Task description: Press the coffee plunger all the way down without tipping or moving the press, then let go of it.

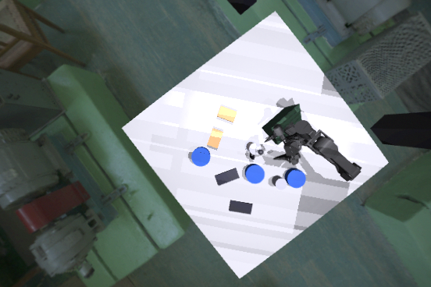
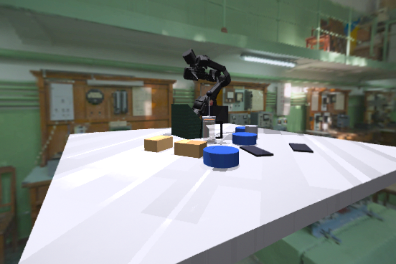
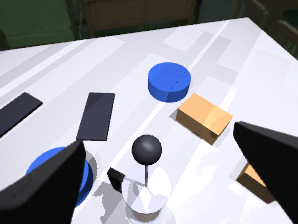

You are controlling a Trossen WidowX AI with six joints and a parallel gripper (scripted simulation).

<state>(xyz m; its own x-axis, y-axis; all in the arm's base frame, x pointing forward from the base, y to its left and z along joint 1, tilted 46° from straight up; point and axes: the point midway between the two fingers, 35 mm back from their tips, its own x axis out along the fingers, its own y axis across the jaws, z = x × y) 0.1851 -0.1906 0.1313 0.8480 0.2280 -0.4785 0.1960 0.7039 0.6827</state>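
My gripper tip is 190 mm above the coffee press, 40 mm short of it and 10 mm to the right of it.
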